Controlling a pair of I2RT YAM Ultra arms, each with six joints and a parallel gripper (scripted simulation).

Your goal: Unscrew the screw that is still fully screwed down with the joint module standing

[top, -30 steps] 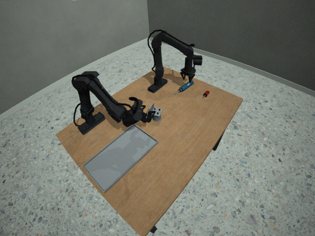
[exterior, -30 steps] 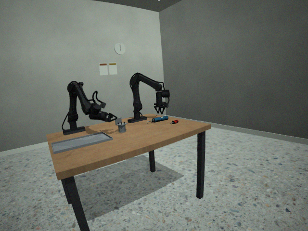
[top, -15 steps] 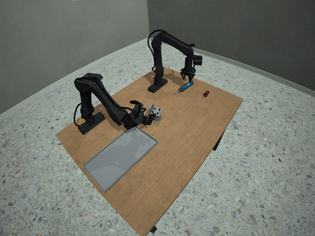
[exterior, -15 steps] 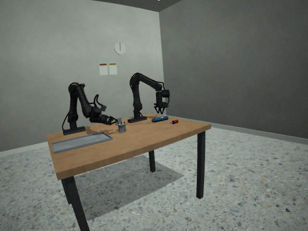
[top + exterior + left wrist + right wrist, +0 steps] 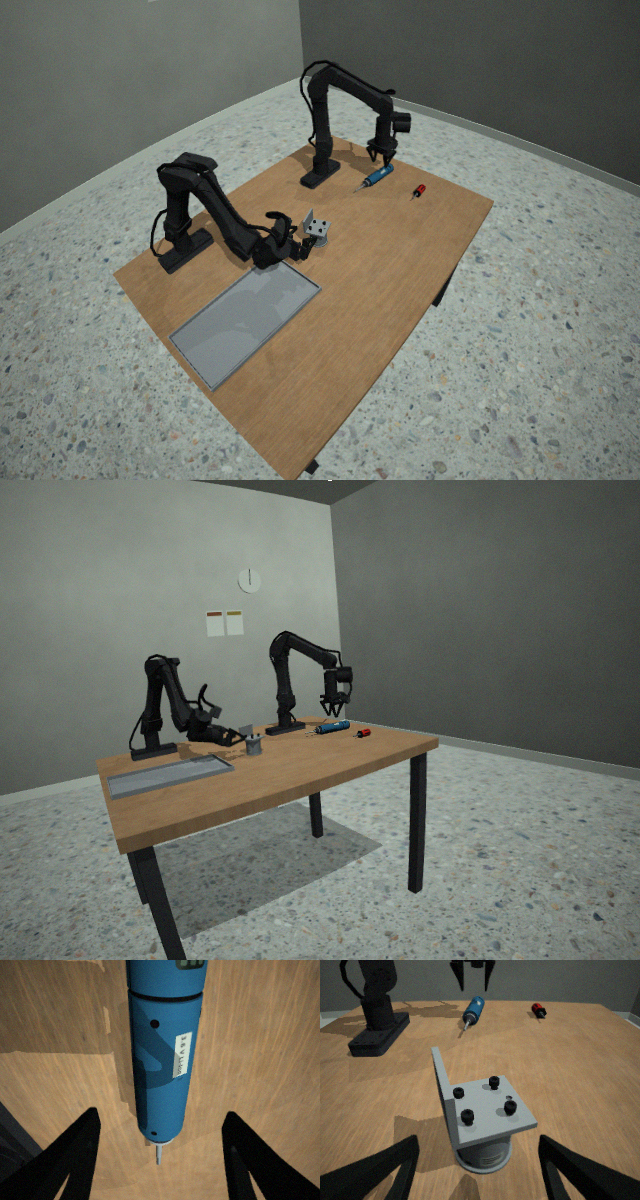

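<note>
Now: the grey L-shaped bracket 6 cm to the left of my right hand, 1 cm below it and 1 cm behind it. Also, from my right hand: joint module: 6 cm to the left, 5 cm below, 1 cm behind; flat grey tray: 29 cm to the right, 7 cm below, 7 cm ahead; screw: 7 cm to the left, 3 cm behind, 1 cm below.
</note>
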